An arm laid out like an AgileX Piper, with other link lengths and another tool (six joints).
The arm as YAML. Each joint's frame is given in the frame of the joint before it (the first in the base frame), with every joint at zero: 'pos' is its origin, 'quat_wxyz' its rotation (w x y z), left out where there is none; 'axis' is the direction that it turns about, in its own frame. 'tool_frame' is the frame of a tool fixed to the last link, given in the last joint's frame.
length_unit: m
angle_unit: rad
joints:
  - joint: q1
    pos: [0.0, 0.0, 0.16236]
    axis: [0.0, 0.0, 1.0]
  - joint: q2
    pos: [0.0, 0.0, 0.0]
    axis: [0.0, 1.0, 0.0]
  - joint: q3
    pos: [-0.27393, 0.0, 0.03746]
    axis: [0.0, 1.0, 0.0]
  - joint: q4
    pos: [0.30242, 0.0, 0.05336]
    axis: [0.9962, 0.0, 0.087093]
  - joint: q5
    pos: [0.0, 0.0, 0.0]
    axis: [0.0, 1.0, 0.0]
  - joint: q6
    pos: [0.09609, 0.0, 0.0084]
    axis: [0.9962, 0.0, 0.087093]
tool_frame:
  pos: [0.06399, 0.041, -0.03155]
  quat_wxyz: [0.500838, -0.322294, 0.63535, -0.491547]
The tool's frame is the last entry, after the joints.
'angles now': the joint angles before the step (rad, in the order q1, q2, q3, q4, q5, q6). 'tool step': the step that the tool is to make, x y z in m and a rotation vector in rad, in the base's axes. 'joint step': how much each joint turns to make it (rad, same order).
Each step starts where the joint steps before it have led.
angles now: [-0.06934, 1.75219, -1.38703, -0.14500, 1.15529, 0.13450]
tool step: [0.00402, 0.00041, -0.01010, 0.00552, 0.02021, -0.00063]
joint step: [0.00001, 0.03396, -0.00947, 0.00412, -0.00399, 0.00000]
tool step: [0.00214, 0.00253, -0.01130, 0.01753, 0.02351, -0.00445]
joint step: [-0.00001, 0.03104, -0.00093, 0.01645, -0.00550, -0.00001]
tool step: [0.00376, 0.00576, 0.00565, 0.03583, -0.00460, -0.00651]
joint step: [0.00000, 0.00605, -0.02372, 0.03932, 0.01492, -0.00755]
